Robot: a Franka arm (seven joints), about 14 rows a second.
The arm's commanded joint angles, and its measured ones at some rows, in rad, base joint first. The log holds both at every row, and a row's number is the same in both.
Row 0, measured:
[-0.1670 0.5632 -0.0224 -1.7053 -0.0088 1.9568 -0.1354]
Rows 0 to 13, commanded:
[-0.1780 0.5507 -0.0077 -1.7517 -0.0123 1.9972 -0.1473]
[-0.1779 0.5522 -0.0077 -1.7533 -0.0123 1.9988 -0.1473]
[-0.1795 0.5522 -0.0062 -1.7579 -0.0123 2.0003 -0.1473]
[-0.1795 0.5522 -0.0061 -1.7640 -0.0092 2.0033 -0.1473]
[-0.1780 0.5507 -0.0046 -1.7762 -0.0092 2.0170 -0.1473]
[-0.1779 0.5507 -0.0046 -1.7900 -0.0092 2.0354 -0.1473]
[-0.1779 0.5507 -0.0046 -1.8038 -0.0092 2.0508 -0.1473]
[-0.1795 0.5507 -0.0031 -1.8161 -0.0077 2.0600 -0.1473]
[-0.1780 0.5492 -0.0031 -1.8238 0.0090 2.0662 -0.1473]
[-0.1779 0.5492 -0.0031 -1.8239 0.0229 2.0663 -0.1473]
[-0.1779 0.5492 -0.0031 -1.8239 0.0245 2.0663 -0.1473]
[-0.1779 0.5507 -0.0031 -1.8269 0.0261 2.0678 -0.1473]
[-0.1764 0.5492 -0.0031 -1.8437 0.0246 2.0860 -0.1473]
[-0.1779 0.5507 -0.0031 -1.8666 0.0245 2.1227 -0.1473]
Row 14, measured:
[-0.1662 0.5630 -0.0124 -1.8151 0.0105 2.0684 -0.1363]
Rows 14 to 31, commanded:
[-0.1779 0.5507 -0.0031 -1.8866 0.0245 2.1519 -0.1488]
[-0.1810 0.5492 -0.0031 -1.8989 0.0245 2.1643 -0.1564]
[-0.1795 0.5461 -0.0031 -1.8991 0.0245 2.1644 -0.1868]
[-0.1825 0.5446 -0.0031 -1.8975 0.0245 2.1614 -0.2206]
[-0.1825 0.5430 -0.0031 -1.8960 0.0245 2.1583 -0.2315]
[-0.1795 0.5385 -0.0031 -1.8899 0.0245 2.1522 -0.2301]
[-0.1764 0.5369 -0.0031 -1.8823 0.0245 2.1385 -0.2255]
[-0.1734 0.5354 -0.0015 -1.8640 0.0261 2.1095 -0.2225]
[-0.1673 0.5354 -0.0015 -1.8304 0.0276 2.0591 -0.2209]
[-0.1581 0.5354 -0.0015 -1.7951 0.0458 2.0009 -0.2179]
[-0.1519 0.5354 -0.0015 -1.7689 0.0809 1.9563 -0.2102]
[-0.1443 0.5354 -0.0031 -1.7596 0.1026 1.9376 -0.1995]
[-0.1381 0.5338 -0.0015 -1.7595 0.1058 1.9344 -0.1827]
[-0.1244 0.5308 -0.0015 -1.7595 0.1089 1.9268 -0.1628]
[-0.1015 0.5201 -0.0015 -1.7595 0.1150 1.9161 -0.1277]
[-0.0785 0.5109 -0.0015 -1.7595 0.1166 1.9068 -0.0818]
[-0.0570 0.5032 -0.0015 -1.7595 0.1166 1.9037 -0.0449]
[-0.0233 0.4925 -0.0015 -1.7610 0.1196 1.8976 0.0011]
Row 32, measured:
[-0.0778 0.5366 0.0018 -1.7491 0.1079 1.9247 -0.0833]
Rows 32 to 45, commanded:
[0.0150 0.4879 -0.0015 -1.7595 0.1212 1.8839 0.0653]
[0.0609 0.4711 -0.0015 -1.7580 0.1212 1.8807 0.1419]
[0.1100 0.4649 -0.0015 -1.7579 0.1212 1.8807 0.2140]
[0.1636 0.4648 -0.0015 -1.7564 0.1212 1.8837 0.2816]
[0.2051 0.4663 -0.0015 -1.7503 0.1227 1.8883 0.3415]
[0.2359 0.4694 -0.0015 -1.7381 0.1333 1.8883 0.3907]
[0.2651 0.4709 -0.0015 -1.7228 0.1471 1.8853 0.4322]
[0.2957 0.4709 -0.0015 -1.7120 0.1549 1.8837 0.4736]
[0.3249 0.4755 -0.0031 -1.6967 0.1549 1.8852 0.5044]
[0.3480 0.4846 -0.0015 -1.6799 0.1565 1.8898 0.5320]
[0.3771 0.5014 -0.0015 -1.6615 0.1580 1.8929 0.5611]
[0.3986 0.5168 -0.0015 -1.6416 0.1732 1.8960 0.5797]
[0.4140 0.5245 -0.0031 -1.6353 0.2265 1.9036 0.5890]
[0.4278 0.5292 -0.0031 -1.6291 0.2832 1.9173 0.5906]
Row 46, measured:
[0.3984 0.4964 0.0091 -1.6763 0.2059 1.9143 0.5666]
